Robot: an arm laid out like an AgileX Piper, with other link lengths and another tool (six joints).
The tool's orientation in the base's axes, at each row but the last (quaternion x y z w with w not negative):
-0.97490, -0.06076, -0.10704, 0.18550
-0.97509, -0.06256, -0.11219, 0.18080
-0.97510, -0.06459, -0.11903, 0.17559
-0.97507, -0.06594, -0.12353, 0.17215
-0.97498, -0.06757, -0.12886, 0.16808
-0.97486, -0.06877, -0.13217, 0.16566
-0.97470, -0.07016, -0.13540, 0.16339
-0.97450, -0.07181, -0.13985, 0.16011
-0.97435, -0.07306, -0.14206, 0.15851
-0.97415, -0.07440, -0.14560, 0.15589
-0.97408, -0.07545, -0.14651, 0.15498
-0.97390, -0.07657, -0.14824, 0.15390
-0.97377, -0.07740, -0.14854, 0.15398
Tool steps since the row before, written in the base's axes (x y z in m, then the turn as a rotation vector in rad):
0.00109, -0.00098, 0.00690, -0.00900, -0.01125, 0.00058
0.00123, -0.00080, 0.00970, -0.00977, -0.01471, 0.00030
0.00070, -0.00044, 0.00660, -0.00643, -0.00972, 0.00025
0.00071, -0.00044, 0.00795, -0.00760, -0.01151, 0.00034
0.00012, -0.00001, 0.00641, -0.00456, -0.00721, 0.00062
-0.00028, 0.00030, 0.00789, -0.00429, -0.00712, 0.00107
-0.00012, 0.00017, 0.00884, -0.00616, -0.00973, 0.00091
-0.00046, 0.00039, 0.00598, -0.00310, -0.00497, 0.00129
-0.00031, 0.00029, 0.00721, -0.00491, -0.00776, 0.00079
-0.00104, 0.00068, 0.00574, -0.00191, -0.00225, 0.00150
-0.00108, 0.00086, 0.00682, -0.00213, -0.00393, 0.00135
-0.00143, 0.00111, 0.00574, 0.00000, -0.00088, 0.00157
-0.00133, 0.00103, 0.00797, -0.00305, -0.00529, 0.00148
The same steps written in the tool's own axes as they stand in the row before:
0.00258, -0.00133, -0.00643, -0.00948, 0.00877, -0.00642
0.00347, -0.00234, -0.00887, -0.01057, 0.01194, -0.00758
0.00232, -0.00163, -0.00602, -0.00695, 0.00788, -0.00505
0.00274, -0.00201, -0.00724, -0.00820, 0.00932, -0.00602
0.00187, -0.00196, -0.00581, -0.00483, 0.00575, -0.00410
0.00197, -0.00274, -0.00714, -0.00444, 0.00557, -0.00441
0.00244, -0.00283, -0.00802, -0.00651, 0.00773, -0.00560
0.00137, -0.00220, -0.00542, -0.00304, 0.00371, -0.00360
0.00190, -0.00241, -0.00654, -0.00518, 0.00614, -0.00452
0.00084, -0.00246, -0.00527, -0.00157, 0.00133, -0.00259
0.00117, -0.00293, -0.00620, -0.00200, 0.00291, -0.00306
0.00056, -0.00291, -0.00524, 0.00040, 0.00039, -0.00171
0.00135, -0.00344, -0.00726, -0.00297, 0.00397, -0.00386

